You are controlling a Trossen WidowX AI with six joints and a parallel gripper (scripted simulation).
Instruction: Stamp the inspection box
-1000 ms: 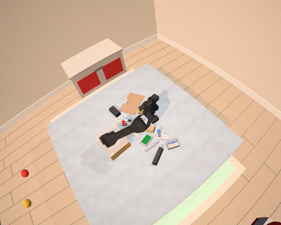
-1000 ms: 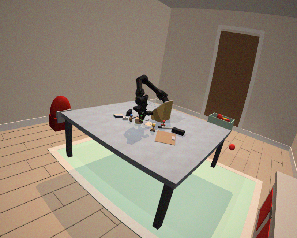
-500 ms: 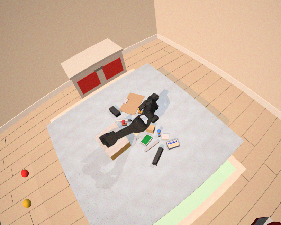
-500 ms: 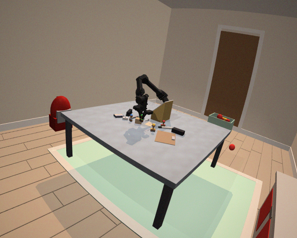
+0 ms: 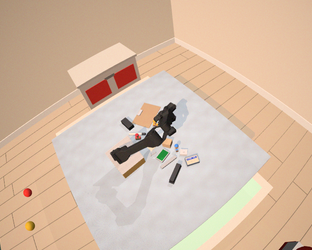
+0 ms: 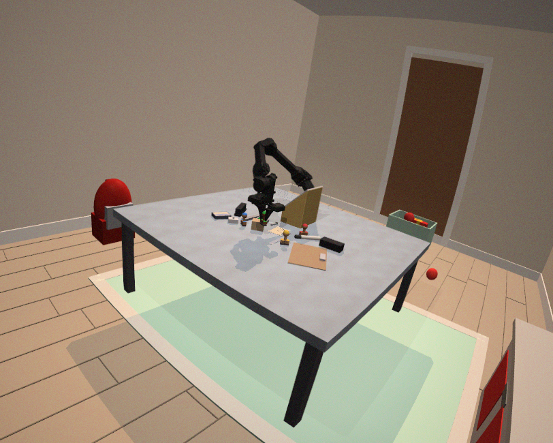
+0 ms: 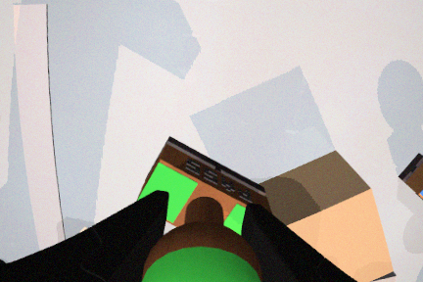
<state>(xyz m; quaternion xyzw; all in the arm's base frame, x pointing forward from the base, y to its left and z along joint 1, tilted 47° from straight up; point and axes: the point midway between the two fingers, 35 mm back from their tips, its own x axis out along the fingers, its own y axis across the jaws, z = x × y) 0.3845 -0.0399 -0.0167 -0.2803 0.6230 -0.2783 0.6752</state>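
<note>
Right now the green ink pad is 120 mm behind my gripper tip, 110 mm to the right of it and 70 mm below it. Round my gripper tip: cream card: 110 mm behind, 70 mm below, 20 mm to the left; then tan box: 60 mm to the right, 50 mm below, 40 mm behind; then grey strip: 90 mm to the left, 70 mm below, 20 mm behind.
</note>
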